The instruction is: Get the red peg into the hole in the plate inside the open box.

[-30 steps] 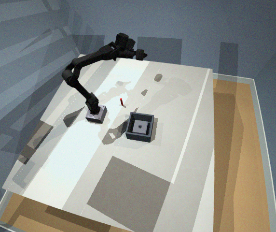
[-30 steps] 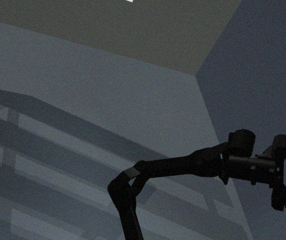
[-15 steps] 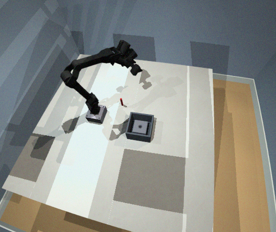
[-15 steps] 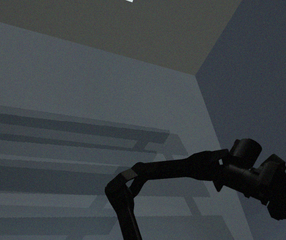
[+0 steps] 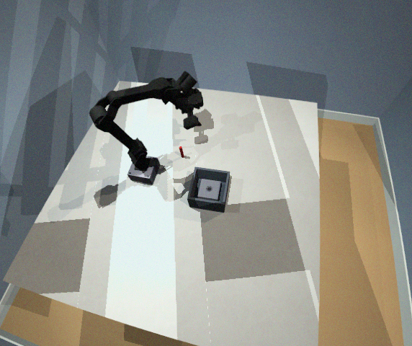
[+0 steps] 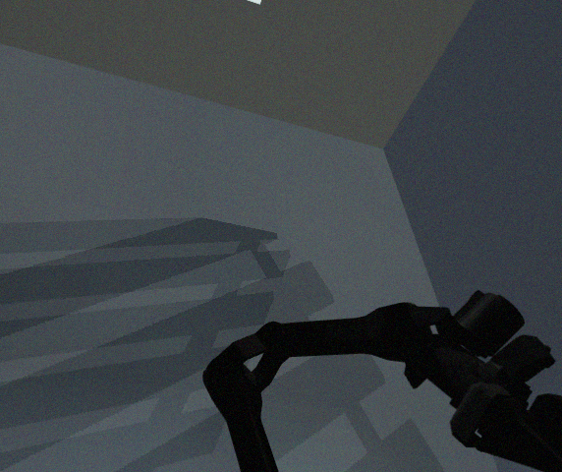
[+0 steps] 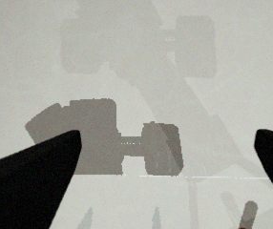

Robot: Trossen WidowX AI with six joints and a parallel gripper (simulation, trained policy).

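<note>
My gripper tip is 90 mm past the red peg, 90 mm to the left of it and 160 mm above it. The rest, counted from my gripper tip: grey plate (80 mm ahead, 290 mm to the right, 160 mm below); then dark box (80 mm ahead, 290 mm to the right, 180 mm below).
</note>
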